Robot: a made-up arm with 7 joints.
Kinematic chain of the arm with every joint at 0, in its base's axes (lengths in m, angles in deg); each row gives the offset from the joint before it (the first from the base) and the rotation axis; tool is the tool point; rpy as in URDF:
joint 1: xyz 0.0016 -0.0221 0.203 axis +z
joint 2: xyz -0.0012 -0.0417 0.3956 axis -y
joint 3: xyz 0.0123 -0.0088 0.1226 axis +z
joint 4: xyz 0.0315 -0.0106 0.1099 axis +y
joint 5: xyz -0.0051 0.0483 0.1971 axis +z
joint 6: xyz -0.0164 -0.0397 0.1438 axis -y
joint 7: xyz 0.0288 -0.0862 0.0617 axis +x
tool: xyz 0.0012 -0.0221 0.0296 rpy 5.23 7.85 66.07
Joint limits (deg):
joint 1: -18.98..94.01
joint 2: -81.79..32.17
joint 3: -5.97..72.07
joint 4: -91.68..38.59
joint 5: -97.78..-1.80
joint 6: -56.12..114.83
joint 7: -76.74..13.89
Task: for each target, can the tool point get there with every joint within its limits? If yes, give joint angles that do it. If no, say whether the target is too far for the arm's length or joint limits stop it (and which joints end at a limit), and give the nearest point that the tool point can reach.
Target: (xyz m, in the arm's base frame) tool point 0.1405 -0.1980 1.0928
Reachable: yes | joints 17.82 -56.04 12.32 -67.65 -24.15 11.92 -34.96
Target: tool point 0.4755 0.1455 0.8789
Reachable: yes | joints 66.40 -64.28 58.09 -48.05 -67.96 -36.54 -43.05
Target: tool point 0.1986 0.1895 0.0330
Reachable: no: joint limits stop it (at a limit: joint 2, joint 4, joint 5, joint 6) | nearest point 0.3569 0.3595 0.3246 | short by 0.373 m
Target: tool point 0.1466 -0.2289 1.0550
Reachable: yes | joints 34.23 -44.71 19.59 -68.29 -50.31 -25.72 -46.31
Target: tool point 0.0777 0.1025 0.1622
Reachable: no: joint limits stop it (at a limit: joint 2, joint 4, joint 5, joint 6) | nearest point 0.2728 0.4219 0.3261 | short by 0.409 m
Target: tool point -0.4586 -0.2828 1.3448
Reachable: no: too far | nearest point -0.3502 -0.2214 1.1686 | short by 0.216 m
